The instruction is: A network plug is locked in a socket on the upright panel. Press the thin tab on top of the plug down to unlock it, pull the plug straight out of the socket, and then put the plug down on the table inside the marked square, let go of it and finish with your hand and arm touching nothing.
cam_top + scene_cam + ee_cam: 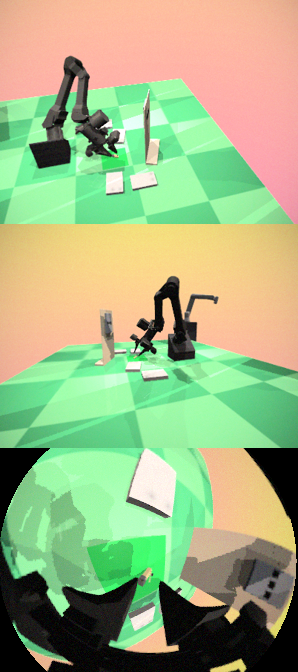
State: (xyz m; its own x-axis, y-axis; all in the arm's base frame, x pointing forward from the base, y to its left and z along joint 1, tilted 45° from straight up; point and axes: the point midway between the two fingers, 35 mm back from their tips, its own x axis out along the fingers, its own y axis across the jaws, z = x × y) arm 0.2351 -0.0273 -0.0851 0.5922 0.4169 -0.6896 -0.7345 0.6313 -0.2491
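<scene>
My gripper tip is now 1 cm short of the network plug and 1 cm above it. Also, from my gripper tip: upright panel 17 cm ahead, 11 cm above, 1 cm to the right; green marked square 2 cm below.
</scene>
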